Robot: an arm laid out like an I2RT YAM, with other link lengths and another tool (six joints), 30 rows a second.
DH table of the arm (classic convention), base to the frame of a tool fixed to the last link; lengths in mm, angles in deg. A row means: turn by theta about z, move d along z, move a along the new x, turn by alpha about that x. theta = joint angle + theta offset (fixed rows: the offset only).
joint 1: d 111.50; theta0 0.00; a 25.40; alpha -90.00
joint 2: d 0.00; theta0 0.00; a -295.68; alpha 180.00
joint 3: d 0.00; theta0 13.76; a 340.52; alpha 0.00
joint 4: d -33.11; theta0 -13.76; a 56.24; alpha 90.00
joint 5: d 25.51; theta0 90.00; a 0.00; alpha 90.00
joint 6: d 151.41; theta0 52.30; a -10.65; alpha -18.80
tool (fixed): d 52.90; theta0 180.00; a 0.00; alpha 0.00
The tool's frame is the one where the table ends.
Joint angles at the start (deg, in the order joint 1, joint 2, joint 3, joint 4, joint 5, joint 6): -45.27, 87.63, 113.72, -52.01, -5.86, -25.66
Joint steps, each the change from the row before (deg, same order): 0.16, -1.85, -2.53, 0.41, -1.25, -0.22; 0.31, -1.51, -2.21, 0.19, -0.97, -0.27; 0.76, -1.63, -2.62, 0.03, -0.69, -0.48; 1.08, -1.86, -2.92, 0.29, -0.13, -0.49; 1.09, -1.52, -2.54, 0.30, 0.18, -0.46; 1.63, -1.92, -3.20, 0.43, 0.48, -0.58; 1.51, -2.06, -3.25, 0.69, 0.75, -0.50; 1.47, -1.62, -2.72, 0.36, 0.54, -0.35; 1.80, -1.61, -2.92, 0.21, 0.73, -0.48; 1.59, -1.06, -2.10, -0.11, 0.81, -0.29; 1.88, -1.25, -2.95, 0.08, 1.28, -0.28; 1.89, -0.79, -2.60, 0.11, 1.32, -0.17
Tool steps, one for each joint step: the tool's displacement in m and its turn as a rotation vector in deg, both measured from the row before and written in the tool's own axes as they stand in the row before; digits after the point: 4 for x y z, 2 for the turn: 0.0021, -0.0108, -0.0019, 0.87, 0.98, -0.61; 0.0020, -0.0109, -0.0001, 1.02, 0.73, -0.61; 0.0027, -0.0148, 0.0022, 1.50, 0.53, -0.90; 0.0031, -0.0155, 0.0024, 1.22, 0.30, -1.03; 0.0024, -0.0136, 0.0034, 1.05, 0.07, -0.94; 0.0039, -0.0177, 0.0047, 1.26, 0.03, -1.33; 0.0026, -0.0161, 0.0037, 0.77, -0.13, -1.21; 0.0031, -0.0153, 0.0045, 1.05, -0.01, -1.06; 0.0034, -0.0179, 0.0064, 1.42, -0.17, -1.31; 0.0028, -0.0146, 0.0060, 1.34, -0.32, -0.98; 0.0009, -0.0182, 0.0099, 1.68, -0.76, -1.01; 0.0012, -0.0164, 0.0114, 1.71, -0.82, -0.96
